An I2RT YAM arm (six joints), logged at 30 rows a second.
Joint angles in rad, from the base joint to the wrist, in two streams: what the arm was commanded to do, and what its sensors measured. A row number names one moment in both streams.
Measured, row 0:
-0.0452 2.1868 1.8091 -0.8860 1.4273 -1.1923
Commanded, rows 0 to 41:
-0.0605 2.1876 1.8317 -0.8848 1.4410 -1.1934
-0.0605 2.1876 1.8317 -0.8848 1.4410 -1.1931
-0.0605 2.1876 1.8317 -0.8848 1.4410 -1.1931
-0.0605 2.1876 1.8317 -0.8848 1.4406 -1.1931
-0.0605 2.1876 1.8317 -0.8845 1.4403 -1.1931
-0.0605 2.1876 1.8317 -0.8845 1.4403 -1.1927
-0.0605 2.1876 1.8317 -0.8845 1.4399 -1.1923
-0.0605 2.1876 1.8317 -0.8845 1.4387 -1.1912
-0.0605 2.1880 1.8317 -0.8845 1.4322 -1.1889
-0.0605 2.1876 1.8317 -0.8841 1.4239 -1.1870
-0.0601 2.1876 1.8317 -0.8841 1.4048 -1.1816
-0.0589 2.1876 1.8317 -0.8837 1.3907 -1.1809
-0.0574 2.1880 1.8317 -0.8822 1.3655 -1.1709
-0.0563 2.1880 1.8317 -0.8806 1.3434 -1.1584
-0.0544 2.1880 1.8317 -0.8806 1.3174 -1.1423
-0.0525 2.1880 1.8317 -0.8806 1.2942 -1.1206
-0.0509 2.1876 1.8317 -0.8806 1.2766 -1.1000
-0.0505 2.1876 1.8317 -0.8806 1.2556 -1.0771
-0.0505 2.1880 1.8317 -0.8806 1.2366 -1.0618
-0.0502 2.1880 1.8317 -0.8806 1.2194 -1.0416
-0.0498 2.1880 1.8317 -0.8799 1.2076 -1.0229
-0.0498 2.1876 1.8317 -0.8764 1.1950 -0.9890
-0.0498 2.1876 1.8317 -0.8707 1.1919 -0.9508
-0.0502 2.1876 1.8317 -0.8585 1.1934 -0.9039
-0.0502 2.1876 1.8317 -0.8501 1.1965 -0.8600
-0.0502 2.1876 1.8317 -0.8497 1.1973 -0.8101
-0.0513 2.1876 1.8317 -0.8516 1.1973 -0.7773
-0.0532 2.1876 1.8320 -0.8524 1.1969 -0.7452
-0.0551 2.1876 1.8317 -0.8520 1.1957 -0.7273
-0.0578 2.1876 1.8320 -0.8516 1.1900 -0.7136
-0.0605 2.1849 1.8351 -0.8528 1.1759 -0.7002
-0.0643 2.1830 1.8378 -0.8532 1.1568 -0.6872
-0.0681 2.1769 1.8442 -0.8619 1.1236 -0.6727
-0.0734 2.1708 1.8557 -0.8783 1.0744 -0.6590
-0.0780 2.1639 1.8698 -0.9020 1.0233 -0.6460
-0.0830 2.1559 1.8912 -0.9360 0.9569 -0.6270
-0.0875 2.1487 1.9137 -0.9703 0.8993 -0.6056
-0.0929 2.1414 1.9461 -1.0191 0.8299 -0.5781
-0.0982 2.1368 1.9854 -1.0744 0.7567 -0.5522
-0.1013 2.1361 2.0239 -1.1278 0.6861 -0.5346
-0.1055 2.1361 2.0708 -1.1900 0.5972 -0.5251
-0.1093 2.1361 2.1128 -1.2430 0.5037 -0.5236
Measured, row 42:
-0.0952 2.1868 1.9862 -1.1812 0.7826 -0.6155
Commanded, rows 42 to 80:
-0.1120 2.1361 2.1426 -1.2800 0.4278 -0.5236
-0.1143 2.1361 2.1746 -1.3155 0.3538 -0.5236
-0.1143 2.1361 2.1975 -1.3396 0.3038 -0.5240
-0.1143 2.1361 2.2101 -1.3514 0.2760 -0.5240
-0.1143 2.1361 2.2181 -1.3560 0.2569 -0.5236
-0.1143 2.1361 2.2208 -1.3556 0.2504 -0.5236
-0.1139 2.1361 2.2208 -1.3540 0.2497 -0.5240
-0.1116 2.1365 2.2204 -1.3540 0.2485 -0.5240
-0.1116 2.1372 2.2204 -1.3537 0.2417 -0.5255
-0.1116 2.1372 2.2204 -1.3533 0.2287 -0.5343
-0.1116 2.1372 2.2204 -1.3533 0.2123 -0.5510
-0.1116 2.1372 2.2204 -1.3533 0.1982 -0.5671
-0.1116 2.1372 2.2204 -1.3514 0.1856 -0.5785
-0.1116 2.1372 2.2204 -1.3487 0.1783 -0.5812
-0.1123 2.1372 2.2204 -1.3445 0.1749 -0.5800
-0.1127 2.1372 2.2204 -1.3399 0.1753 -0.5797
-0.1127 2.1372 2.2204 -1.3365 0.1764 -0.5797
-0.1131 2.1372 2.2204 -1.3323 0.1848 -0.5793
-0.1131 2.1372 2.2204 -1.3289 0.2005 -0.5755
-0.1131 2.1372 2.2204 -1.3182 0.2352 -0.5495
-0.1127 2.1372 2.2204 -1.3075 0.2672 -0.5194
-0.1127 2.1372 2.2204 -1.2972 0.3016 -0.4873
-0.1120 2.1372 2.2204 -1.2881 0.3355 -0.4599
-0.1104 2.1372 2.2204 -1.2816 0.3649 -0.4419
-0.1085 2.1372 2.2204 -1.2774 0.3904 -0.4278
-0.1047 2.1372 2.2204 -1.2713 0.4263 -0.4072
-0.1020 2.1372 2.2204 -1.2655 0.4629 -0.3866
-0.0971 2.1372 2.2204 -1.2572 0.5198 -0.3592
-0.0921 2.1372 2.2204 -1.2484 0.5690 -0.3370
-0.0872 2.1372 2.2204 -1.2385 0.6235 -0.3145
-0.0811 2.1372 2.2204 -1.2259 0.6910 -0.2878
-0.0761 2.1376 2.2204 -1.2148 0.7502 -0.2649
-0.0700 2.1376 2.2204 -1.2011 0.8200 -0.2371
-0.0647 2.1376 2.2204 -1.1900 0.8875 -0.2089
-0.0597 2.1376 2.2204 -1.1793 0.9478 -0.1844
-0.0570 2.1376 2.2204 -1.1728 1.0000 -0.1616
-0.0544 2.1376 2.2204 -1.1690 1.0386 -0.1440
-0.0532 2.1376 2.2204 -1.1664 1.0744 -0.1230
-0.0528 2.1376 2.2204 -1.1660 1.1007 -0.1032
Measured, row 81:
-0.0624 2.1654 2.1983 -1.1763 0.8555 -0.2253
